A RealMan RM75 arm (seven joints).
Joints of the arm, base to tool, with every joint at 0 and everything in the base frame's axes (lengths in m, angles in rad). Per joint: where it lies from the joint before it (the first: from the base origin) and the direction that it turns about. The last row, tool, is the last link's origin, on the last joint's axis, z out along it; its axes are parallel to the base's.
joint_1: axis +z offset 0 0 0.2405
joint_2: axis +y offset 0 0 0
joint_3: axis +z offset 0 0 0.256
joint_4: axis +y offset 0 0 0
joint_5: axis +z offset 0 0 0.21
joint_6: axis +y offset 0 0 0
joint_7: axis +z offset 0 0 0.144
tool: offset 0 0 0
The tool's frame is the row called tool.
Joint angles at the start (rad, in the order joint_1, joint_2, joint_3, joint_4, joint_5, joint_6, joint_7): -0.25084 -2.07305 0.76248 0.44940 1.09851 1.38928 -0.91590
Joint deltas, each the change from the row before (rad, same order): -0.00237 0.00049 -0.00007 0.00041 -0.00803 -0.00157 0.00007; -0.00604 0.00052 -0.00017 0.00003 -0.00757 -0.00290 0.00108; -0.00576 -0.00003 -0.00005 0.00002 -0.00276 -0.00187 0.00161; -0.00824 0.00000 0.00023 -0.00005 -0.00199 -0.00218 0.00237; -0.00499 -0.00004 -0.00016 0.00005 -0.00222 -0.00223 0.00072; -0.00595 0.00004 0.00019 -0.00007 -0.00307 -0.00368 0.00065; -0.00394 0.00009 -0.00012 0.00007 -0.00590 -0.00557 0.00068; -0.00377 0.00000 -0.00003 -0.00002 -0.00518 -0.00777 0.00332; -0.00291 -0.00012 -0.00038 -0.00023 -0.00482 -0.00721 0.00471; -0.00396 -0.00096 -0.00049 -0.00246 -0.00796 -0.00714 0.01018; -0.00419 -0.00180 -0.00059 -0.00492 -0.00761 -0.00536 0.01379
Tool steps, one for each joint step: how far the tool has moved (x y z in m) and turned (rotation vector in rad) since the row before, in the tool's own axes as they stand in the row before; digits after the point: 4 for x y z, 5 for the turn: 0.0013 -0.0009 0.0010 0.00405 0.00656 -0.00006; 0.0016 -0.0007 0.0025 0.00192 0.00710 0.00143; 0.0010 0.0000 0.0024 -0.00170 0.00391 0.00221; 0.0012 0.0003 0.0035 -0.00423 0.00419 0.00353; 0.0008 0.0000 0.0021 -0.00099 0.00296 0.00126; 0.0008 -0.0002 0.0025 -0.00041 0.00297 0.00115; 0.0008 -0.0009 0.0016 0.00471 0.00319 0.00039; 0.0004 -0.0010 0.0016 0.00609 0.00112 0.00293; 0.0003 -0.0010 0.0012 0.00651 0.00082 0.00390; 0.0001 -0.0007 0.0015 0.00810 0.00293 0.00610; -0.0005 0.0000 0.0014 0.00700 0.00280 0.00686
